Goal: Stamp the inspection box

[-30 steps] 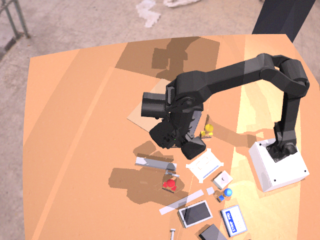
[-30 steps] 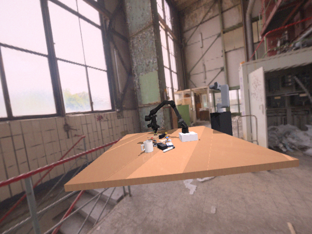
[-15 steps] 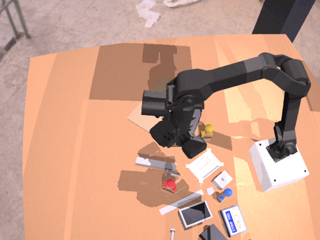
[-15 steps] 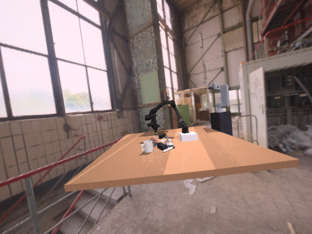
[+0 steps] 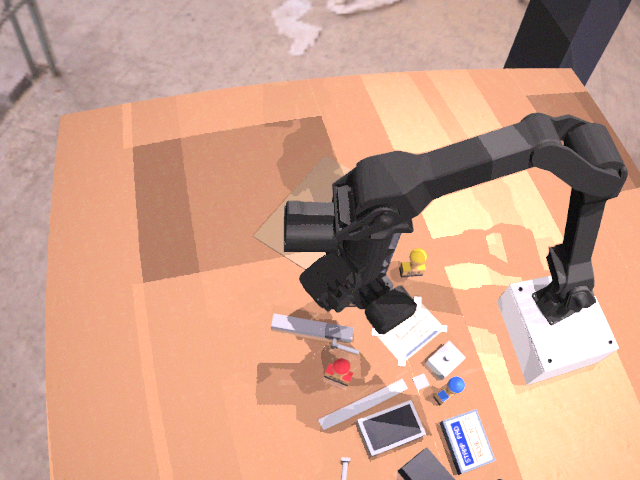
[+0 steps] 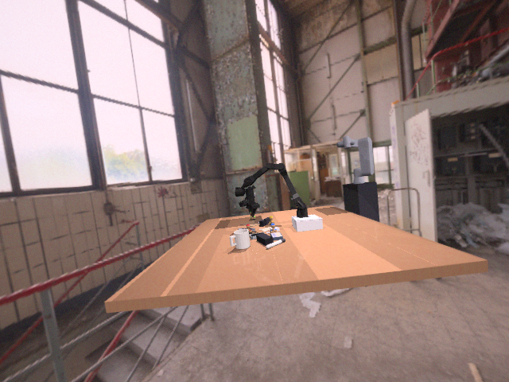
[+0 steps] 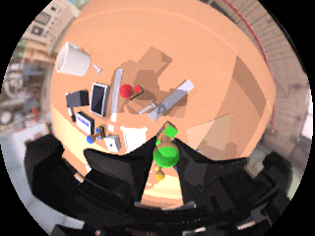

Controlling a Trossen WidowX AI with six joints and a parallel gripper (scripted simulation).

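The ink pad lies 20 cm to the left of my gripper tip, 9 cm below it and 1 cm ahead of it. Round my gripper tip: grey bar (9 cm below, 5 cm ahead); red stamp (9 cm to the left, 7 cm below, 5 cm ahead); green-knobbed stamp (right at my gripper tip).
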